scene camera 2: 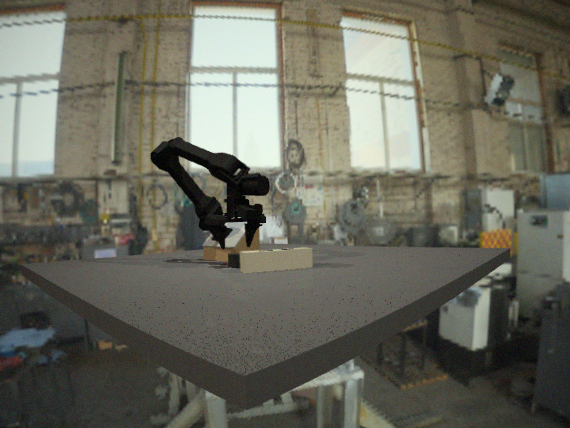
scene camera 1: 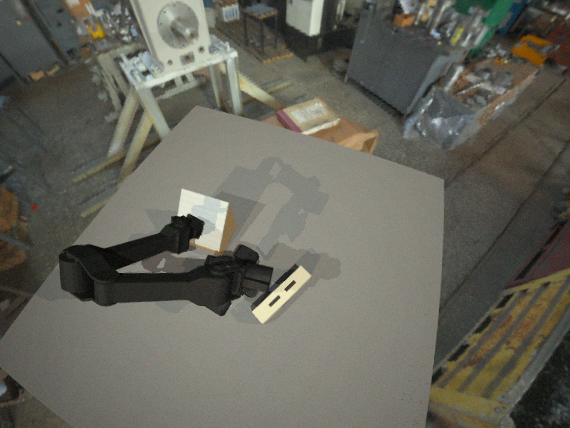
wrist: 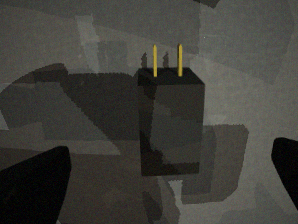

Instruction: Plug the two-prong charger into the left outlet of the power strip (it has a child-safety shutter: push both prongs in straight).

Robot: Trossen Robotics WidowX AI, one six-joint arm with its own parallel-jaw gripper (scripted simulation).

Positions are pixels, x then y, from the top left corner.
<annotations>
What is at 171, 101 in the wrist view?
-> A charger.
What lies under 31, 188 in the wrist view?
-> My gripper.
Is my gripper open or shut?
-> Open.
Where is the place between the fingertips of my gripper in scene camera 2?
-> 236, 248
</annotations>
